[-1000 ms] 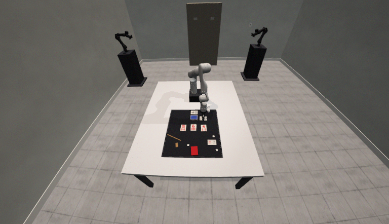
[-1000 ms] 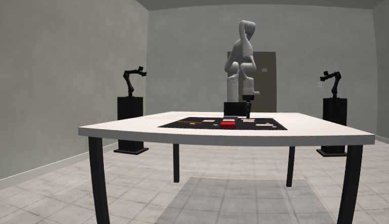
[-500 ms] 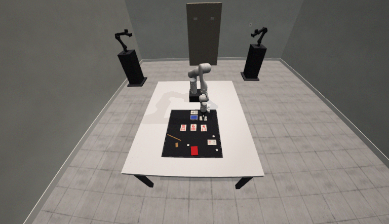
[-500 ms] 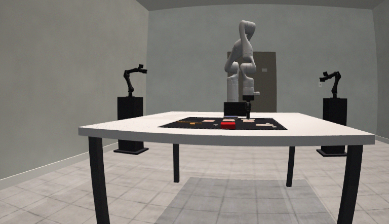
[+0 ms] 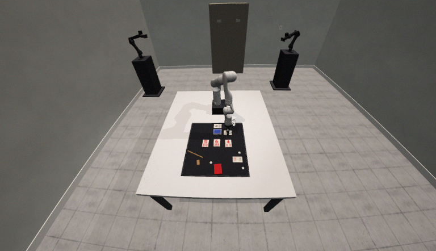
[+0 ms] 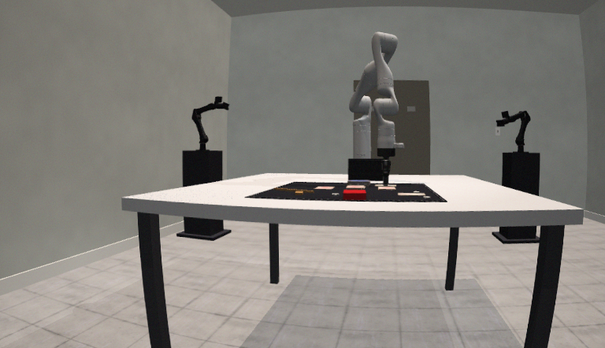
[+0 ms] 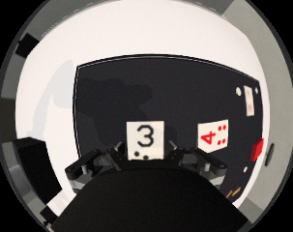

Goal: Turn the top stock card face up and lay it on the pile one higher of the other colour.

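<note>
Now: hand 10 mm above the blue-backed card. Round my hand: wooden stick 280 mm ahead, 320 mm to the right, 10 mm below; black mat 170 mm ahead, 120 mm to the right, 30 mm below; black 6 card 90 mm behind, 110 mm to the right, 10 mm below.
</note>
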